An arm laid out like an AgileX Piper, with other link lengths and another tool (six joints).
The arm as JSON. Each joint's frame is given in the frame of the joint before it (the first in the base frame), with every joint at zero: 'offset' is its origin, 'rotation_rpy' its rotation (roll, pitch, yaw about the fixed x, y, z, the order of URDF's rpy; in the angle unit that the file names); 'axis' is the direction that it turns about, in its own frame. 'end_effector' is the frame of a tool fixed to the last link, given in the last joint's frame.
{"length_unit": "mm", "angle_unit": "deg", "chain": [
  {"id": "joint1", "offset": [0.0, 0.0, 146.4], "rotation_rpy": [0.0, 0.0, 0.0], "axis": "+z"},
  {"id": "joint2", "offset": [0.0, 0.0, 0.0], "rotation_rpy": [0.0, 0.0, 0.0], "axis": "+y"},
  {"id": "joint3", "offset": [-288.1, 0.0, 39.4], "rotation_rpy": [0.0, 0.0, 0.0], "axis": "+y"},
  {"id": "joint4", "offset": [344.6, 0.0, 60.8], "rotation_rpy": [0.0, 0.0, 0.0], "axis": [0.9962, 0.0, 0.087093]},
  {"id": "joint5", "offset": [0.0, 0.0, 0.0], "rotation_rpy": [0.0, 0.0, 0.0], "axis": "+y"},
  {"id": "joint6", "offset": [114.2, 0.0, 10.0], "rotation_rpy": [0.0, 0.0, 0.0], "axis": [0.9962, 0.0, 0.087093]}
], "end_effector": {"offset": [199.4, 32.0, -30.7], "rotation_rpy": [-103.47, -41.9, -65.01]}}
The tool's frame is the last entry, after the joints.
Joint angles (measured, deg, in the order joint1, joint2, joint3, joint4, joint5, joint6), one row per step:
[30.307 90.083 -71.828 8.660 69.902 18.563]
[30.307 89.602 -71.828 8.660 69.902 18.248]
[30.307 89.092 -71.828 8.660 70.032 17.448]
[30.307 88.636 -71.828 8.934 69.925 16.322]
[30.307 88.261 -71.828 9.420 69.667 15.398]
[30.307 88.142 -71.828 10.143 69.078 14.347]
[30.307 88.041 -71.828 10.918 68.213 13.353]
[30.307 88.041 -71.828 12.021 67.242 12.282]
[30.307 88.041 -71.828 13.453 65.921 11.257]
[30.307 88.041 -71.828 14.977 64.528 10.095]
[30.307 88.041 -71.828 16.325 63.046 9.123]
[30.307 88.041 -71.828 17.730 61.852 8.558]
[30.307 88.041 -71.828 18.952 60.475 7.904]
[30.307 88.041 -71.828 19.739 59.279 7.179]
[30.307 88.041 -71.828 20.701 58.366 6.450]
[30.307 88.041 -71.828 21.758 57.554 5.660]
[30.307 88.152 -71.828 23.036 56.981 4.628]
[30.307 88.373 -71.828 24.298 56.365 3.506]
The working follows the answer.
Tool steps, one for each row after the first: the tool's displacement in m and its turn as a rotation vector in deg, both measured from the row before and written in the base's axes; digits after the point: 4 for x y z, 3 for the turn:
[0.0003 0.0000 0.0032 0.231 -0.474 0.309]
[-0.0005 -0.0008 0.0033 0.161 -0.479 0.804]
[-0.0002 0.0007 0.0033 0.456 -0.571 1.030]
[0.0001 0.0022 0.0032 0.670 -0.498 0.765]
[0.0009 0.0039 0.0019 0.884 -0.487 0.783]
[0.0022 0.0049 0.0020 1.042 -0.689 0.657]
[0.0019 0.0064 0.0019 1.301 -0.570 0.628]
[0.0030 0.0087 0.0029 1.728 -0.723 0.415]
[0.0032 0.0090 0.0033 1.805 -0.809 0.466]
[0.0042 0.0084 0.0033 1.691 -0.937 0.253]
[0.0029 0.0082 0.0036 1.640 -0.534 -0.096]
[0.0042 0.0076 0.0036 1.537 -0.825 -0.068]
[0.0042 0.0052 0.0026 1.065 -0.925 0.109]
[0.0025 0.0052 0.0028 1.081 -0.610 0.151]
[0.0019 0.0052 0.0030 1.100 -0.515 0.200]
[0.0003 0.0054 0.0023 1.086 -0.233 0.432]
[0.0006 0.0052 0.0015 1.014 -0.241 0.471]

Tool pose at each row, in the base's axes (x y z in m, rotation vector in deg; rounded; the steps above come from the unrounded poses):
[0.2913 0.2755 0.0817 -151.926 48.613 31.526]
[0.2916 0.2754 0.0849 -151.918 47.967 31.018]
[0.2911 0.2747 0.0882 -152.242 46.720 30.607]
[0.2910 0.2754 0.0915 -152.414 45.014 30.204]
[0.2910 0.2776 0.0947 -152.230 43.575 29.887]
[0.2919 0.2815 0.0966 -151.847 42.025 29.642]
[0.2941 0.2864 0.0985 -151.256 40.515 29.125]
[0.2960 0.2928 0.1005 -150.390 38.977 28.818]
[0.2989 0.3015 0.1033 -149.027 37.496 28.336]
[0.3021 0.3106 0.1066 -147.610 35.907 27.772]
[0.3063 0.3190 0.1099 -146.208 34.603 26.952]
[0.3092 0.3272 0.1136 -144.665 33.907 26.532]
[0.3134 0.3348 0.1171 -143.255 33.111 25.733]
[0.3177 0.3400 0.1197 -142.364 32.234 24.793]
[0.3202 0.3452 0.1225 -141.441 31.432 24.276]
[0.3221 0.3504 0.1255 -140.507 30.608 23.903]
[0.3224 0.3558 0.1278 -139.642 29.632 23.973]
[0.3230 0.3610 0.1293 -138.857 28.636 24.036]

